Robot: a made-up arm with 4 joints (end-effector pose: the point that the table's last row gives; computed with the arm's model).
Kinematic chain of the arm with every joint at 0, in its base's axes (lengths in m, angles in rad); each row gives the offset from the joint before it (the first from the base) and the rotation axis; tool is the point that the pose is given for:
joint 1: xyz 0 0 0.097 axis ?
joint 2: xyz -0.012 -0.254 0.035 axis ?
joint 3: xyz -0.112 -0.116 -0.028 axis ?
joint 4: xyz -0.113 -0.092 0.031 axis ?
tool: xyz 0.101 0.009 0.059
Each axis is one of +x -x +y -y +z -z.
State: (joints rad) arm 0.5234 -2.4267 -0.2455 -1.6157
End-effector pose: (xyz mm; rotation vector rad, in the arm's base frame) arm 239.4 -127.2 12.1 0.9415 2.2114 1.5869
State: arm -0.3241 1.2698 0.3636 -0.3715
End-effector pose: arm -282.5 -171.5 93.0 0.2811 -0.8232 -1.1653
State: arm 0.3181 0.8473 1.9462 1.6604
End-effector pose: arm -198.9 -261.0 151.6 -2.0513 -0.9158 -1.7462
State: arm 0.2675 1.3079 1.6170 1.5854
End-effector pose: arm -185.3 -164.7 141.6 -2.3471 -0.2782 -1.8023
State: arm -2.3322 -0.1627 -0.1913 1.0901
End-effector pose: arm 26.6 -422.0 -16.0 -0.8063 -1.9526 -1.1097
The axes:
joint 1: +y
joint 2: -z
joint 3: -y
joint 4: -x

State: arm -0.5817 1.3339 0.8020 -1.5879
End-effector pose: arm -270.1 -172.5 -50.1 0.9394 -1.9333 -0.1801
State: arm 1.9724 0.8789 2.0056 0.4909
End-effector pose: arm 66.9 -226.5 349.4 -1.2885 -0.1221 0.3539
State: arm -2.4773 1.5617 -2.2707 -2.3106
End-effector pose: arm 202.2 -150.5 -83.6 -2.4078 -1.2381 -0.7747
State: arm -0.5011 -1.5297 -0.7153 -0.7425
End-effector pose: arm 162.1 -332.1 272.1 -0.2316 0.5937 1.0711
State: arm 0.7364 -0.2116 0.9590 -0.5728
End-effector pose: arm -78.5 -520.9 230.6 0.7284 -0.1768 0.2015
